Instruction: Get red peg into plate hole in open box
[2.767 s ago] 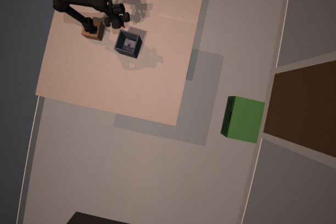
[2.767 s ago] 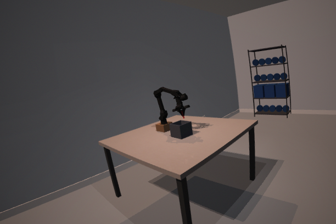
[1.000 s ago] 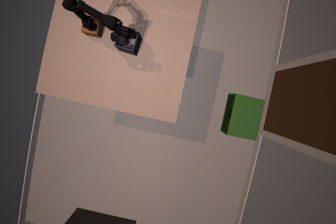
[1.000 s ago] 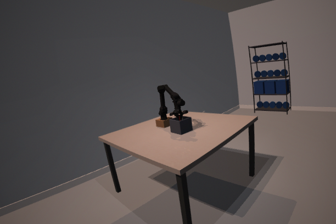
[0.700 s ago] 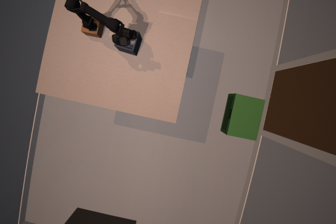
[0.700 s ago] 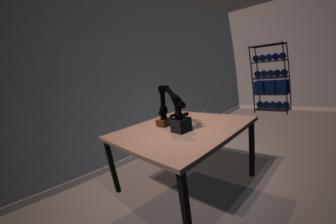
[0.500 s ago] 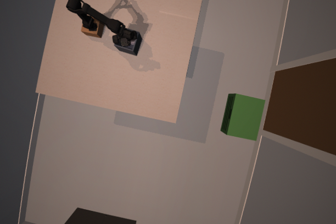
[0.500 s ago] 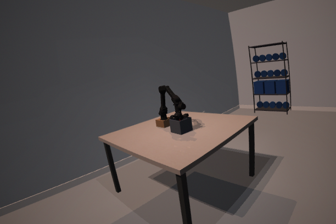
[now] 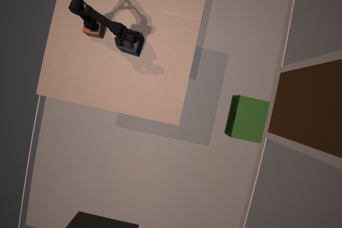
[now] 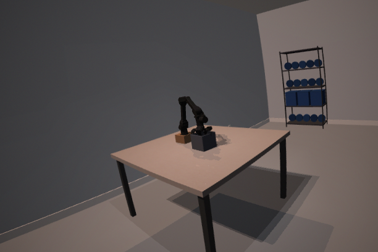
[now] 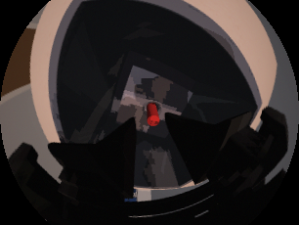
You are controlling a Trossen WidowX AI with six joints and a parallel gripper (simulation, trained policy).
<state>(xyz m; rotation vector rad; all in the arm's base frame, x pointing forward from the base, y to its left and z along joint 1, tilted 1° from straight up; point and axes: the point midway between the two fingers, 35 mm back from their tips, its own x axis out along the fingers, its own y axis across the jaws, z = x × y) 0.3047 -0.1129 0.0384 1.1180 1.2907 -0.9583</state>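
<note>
My gripper tip is now 40 mm above the red peg. Round my gripper tip: grey plate 40 mm below.
</note>
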